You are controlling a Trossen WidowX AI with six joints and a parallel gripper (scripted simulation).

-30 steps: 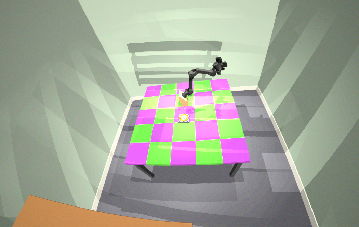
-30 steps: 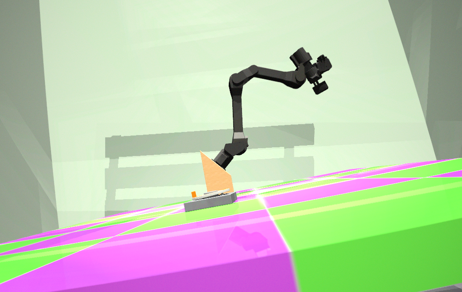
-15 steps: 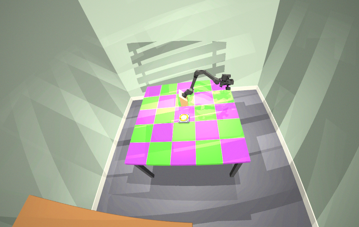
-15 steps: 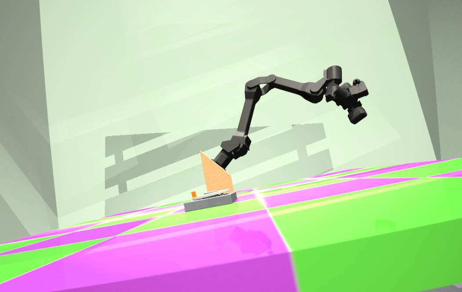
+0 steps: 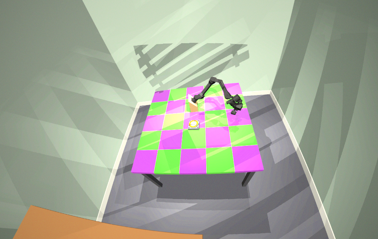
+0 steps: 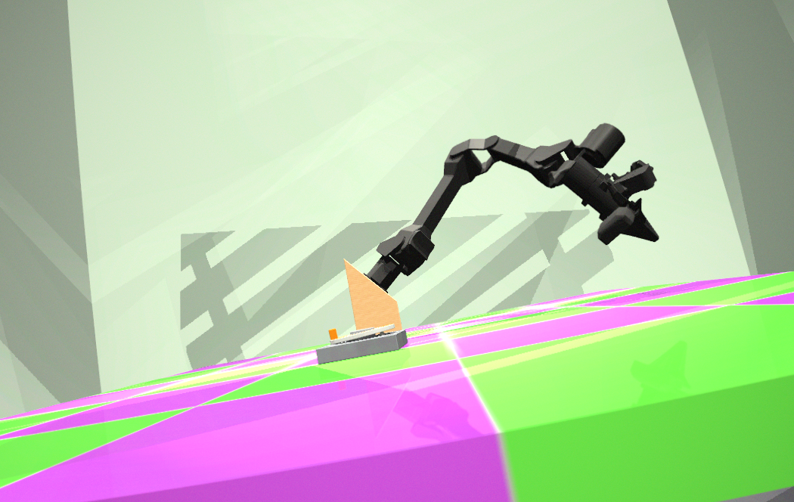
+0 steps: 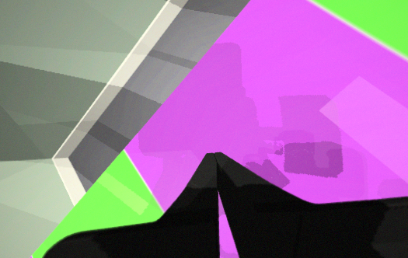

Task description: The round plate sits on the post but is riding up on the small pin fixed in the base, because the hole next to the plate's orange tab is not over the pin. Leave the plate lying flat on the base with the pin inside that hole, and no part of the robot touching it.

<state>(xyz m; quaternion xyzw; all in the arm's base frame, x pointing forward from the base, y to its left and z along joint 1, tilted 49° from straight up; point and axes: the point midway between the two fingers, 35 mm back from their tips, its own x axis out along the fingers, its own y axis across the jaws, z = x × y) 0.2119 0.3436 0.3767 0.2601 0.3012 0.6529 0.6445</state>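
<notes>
Right now my gripper tip is 570 mm to the left of the round plate, 80 mm short of it and 60 mm above it.
</notes>
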